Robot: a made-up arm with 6 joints. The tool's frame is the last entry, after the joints.
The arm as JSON. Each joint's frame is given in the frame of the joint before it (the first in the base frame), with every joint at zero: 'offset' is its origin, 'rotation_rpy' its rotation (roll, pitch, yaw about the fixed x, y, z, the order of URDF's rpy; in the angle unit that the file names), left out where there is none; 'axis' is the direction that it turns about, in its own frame. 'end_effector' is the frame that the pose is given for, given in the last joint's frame.
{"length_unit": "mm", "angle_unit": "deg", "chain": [
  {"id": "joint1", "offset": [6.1, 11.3, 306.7], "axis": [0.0, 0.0, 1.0]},
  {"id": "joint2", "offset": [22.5, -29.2, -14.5], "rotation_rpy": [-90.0, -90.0, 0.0], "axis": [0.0, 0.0, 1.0]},
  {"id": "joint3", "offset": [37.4, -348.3, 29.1], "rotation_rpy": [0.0, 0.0, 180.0], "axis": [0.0, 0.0, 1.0]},
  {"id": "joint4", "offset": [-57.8, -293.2, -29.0], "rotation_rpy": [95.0, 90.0, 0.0], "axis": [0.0, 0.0, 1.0]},
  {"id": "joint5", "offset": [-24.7, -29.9, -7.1], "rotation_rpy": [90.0, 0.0, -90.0], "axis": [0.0, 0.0, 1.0]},
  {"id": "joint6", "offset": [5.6, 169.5, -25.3], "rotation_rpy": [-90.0, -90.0, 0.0], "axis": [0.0, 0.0, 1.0]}
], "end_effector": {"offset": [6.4, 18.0, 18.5], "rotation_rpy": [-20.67, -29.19, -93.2]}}
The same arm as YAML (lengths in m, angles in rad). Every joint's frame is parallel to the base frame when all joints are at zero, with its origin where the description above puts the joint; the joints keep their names.
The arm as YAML. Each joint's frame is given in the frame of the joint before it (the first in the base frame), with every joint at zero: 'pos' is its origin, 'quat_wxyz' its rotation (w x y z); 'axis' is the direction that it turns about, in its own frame. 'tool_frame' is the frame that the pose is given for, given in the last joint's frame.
length_unit: m
angle_unit: rad
joints:
  - joint: joint1
    pos: [0.0061, 0.0113, 0.3067]
    quat_wxyz: [1.0, 0.0, 0.0, 0.0]
    axis: "+z"
  - joint: joint2
    pos: [0.0225, -0.0292, -0.0145]
    quat_wxyz: [1.0, 0.0, 0.0, 0.0]
    axis: "+y"
  - joint: joint3
    pos: [-0.3483, 0.0291, 0.0374]
    quat_wxyz: [1.0, 0.0, 0.0, 0.0]
    axis: "+y"
  - joint: joint4
    pos: [0.2932, -0.029, 0.0578]
    quat_wxyz: [1.0, 0.0, 0.0, 0.0]
    axis: [0.996191, 0.0, 0.087199]
  - joint: joint5
    pos: [-0.0097, 0.0247, 0.0292]
    quat_wxyz: [1.0, 0.0, 0.0, 0.0]
    axis: "+y"
  - joint: joint6
    pos: [0.1684, -0.0253, 0.0204]
    quat_wxyz: [1.0, 0.0, 0.0, 0.0]
    axis: [0.996191, 0.0, 0.087199]
tool_frame:
  pos: [0.0169, 0.0064, 0.0195]
  quat_wxyz: [0.864842, -0.181543, 0.462956, 0.069007]

